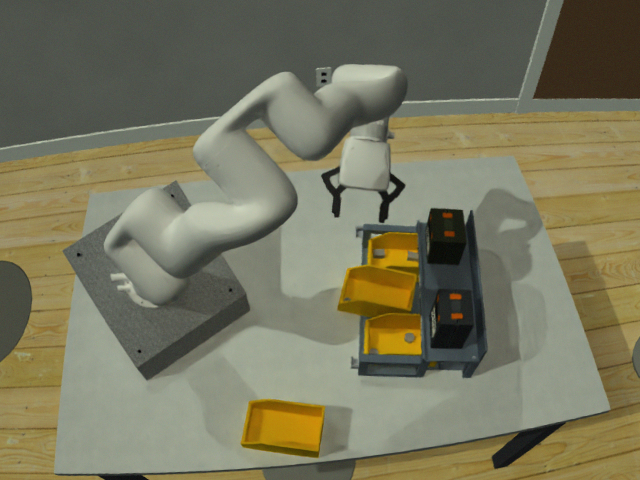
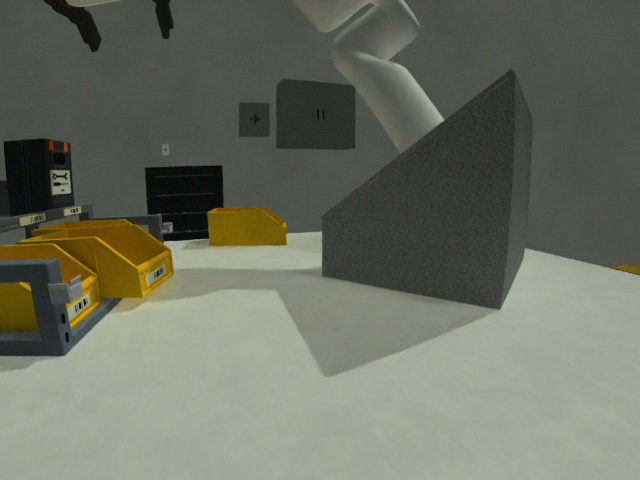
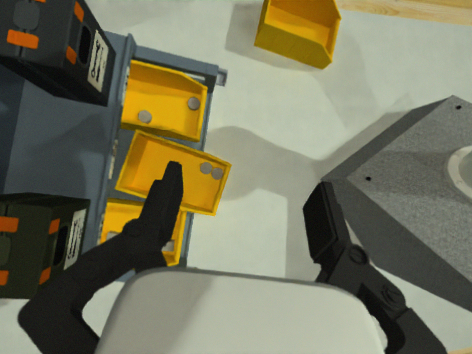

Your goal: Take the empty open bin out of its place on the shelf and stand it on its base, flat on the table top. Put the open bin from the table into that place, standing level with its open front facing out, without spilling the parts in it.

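Where they show: gripper, fingertip midpoint: (image 1: 359,220) (image 2: 131,39) (image 3: 247,185); arm's base, link origin: (image 2: 439,162).
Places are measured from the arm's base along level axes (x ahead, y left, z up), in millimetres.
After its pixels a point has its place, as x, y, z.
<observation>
The empty yellow bin (image 1: 283,426) @(202, -358, -171) (image 2: 247,227) @(219, -325, -134) (image 3: 300,32) @(182, -378, -171) stands on its base on the table top, apart from the shelf. The yellow bin with parts (image 1: 379,291) @(526, -97, -161) (image 2: 121,258) @(479, -39, -113) (image 3: 150,160) @(559, -159, -164) is in the middle place of the shelf (image 1: 447,279) @(668, -165, -72) (image 2: 47,304) @(545, 63, -125) (image 3: 60,145) @(661, -194, -72), between two other bins. It is turned askew and its open front sticks out past the shelf's front edge. Two round grey parts lie inside near its front; whether its base is level is hard to tell. My gripper (image 1: 359,217) @(456, -94, 156) (image 2: 129,42) @(456, -94, 156) (image 3: 247,185) @(456, -94, 156) is open and empty, high above and apart from the bins.
Neighbouring bins (image 1: 395,338) @(518, -230, -165) (image 1: 392,248) @(605, 14, -159) with grey parts stand on both sides of the skewed bin, very close to it. Two black cases (image 1: 446,235) @(674, -104, 24) (image 1: 452,320) @(585, -318, 48) stand on the shelf's upper deck. The grey base block (image 1: 155,330) @(-20, -97, -58) (image 2: 429,232) @(144, 107, -92) (image 3: 400,165) @(106, -48, -59) is opposite the shelf front.
</observation>
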